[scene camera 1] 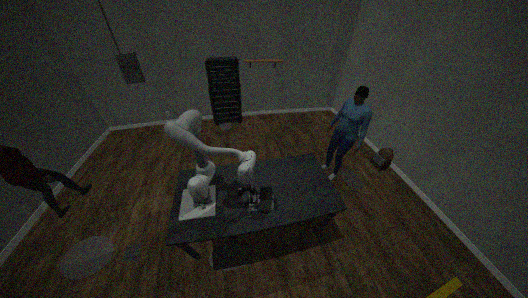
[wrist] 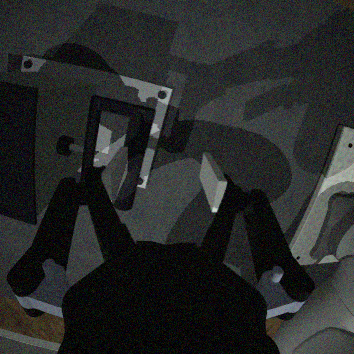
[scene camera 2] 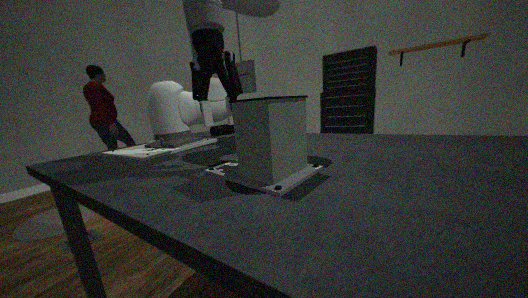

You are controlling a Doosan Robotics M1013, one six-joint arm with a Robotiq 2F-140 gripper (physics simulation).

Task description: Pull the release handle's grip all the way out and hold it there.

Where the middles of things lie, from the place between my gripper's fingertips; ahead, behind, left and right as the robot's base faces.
The base plate (scene camera 2: 229,171) lies 130 mm ahead of my hand, 110 mm below it and 30 mm to the right of it.
